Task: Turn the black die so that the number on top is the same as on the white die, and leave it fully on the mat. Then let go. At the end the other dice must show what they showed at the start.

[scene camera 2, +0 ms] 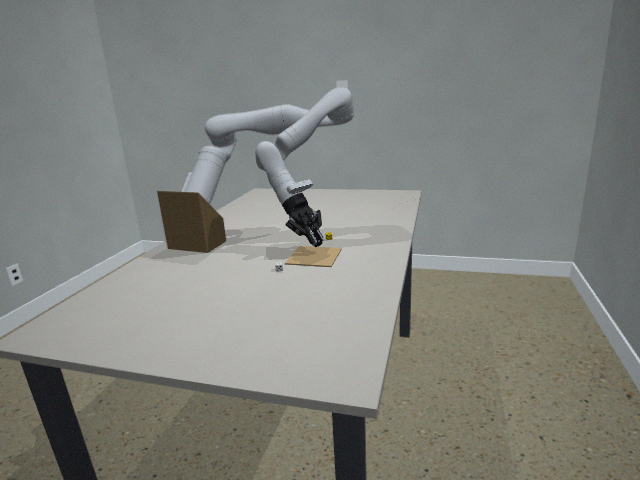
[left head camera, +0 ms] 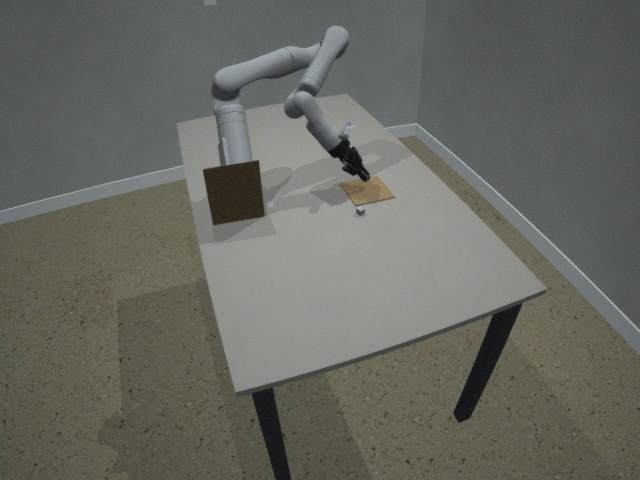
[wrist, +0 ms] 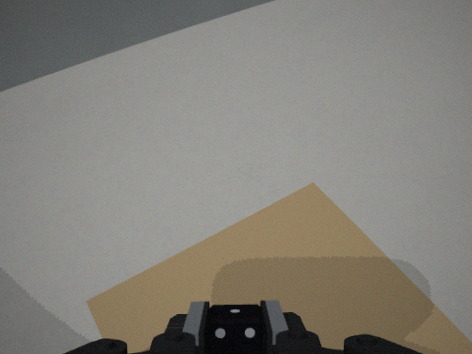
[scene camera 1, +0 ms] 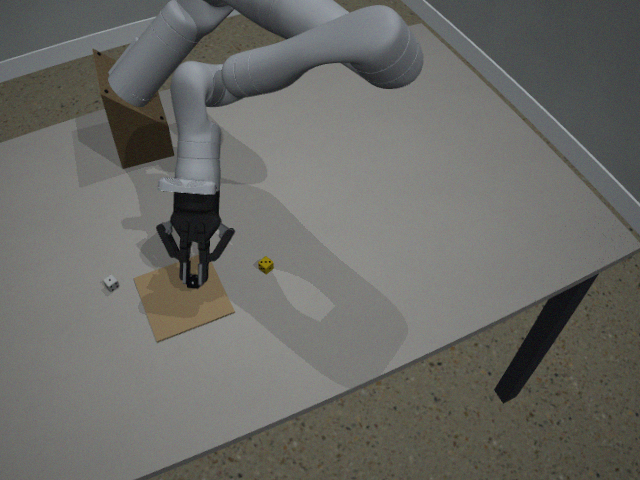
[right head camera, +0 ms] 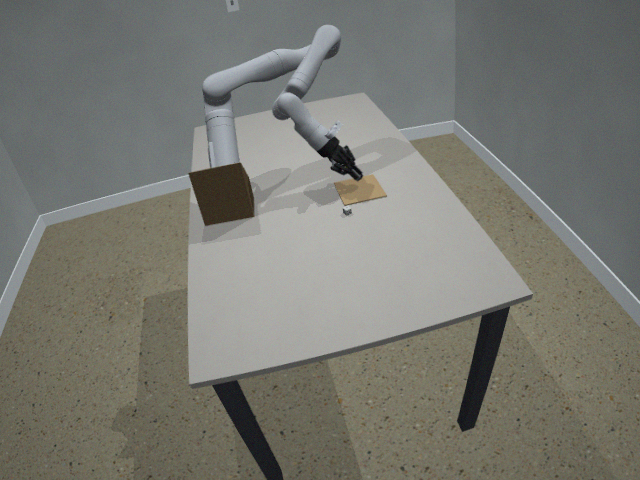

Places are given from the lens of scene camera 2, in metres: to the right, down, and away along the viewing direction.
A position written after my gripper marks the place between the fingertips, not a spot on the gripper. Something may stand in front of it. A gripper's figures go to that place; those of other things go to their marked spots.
my gripper (scene camera 2: pixel 318 243): 0.00, 0.01, 1.29
tan mat (scene camera 2: pixel 304 255): -0.05, 0.05, 1.29
